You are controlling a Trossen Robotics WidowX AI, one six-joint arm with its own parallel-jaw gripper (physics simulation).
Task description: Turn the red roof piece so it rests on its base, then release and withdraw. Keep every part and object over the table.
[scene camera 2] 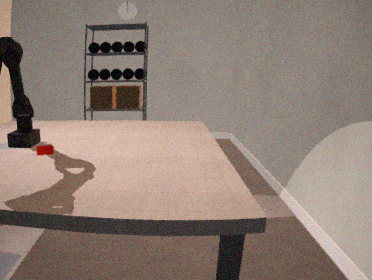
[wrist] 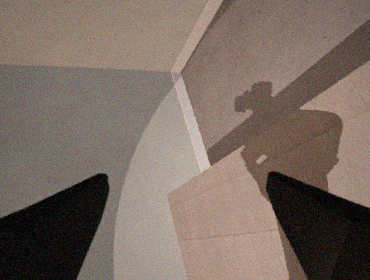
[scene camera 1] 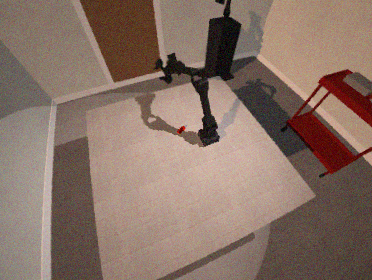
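Note:
The small red roof piece (scene camera 1: 181,129) (scene camera 2: 45,150) lies on the table (scene camera 1: 150,200) (scene camera 2: 165,175) close to the arm's base. In scene camera 2 it looks like a low red block with a flat, rectangular side; which face it rests on is too small to tell. It does not show in the wrist view. My gripper (scene camera 1: 161,71) (wrist: 188,181) is open, with nothing between its fingers. It is raised well away from the roof piece, near the table's far edge in scene camera 1. The gripper is outside scene camera 2.
The arm's black base (scene camera 1: 209,136) (scene camera 2: 24,138) stands on the table beside the roof piece. A tall black box (scene camera 1: 222,47) stands behind the table. A red cart (scene camera 1: 320,142) stands off to the right. A shelf rack (scene camera 2: 117,27) with dark round items stands at the back wall.

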